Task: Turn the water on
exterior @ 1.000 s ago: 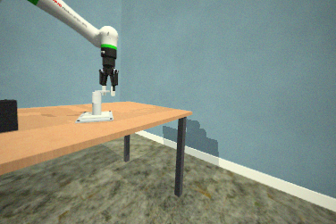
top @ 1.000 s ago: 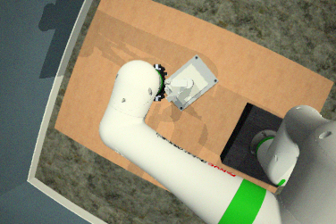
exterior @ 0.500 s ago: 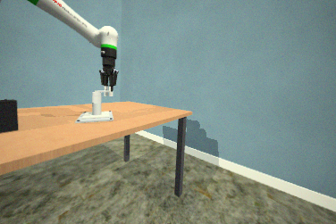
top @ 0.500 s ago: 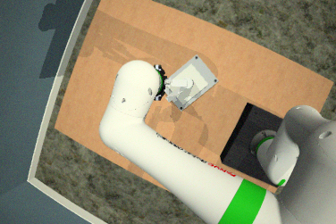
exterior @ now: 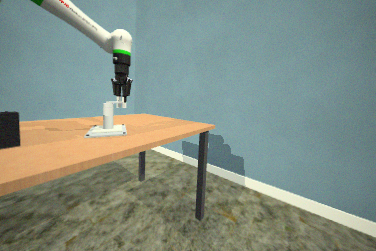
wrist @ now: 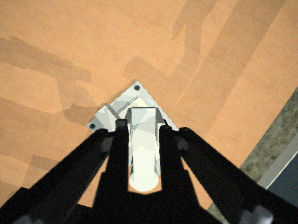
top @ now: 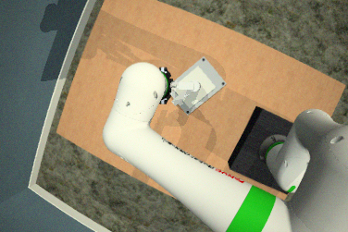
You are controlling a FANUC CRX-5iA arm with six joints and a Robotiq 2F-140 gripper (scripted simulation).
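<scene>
Right now my hand is 40 mm past the lever and 10 mm to the left of it.
</scene>
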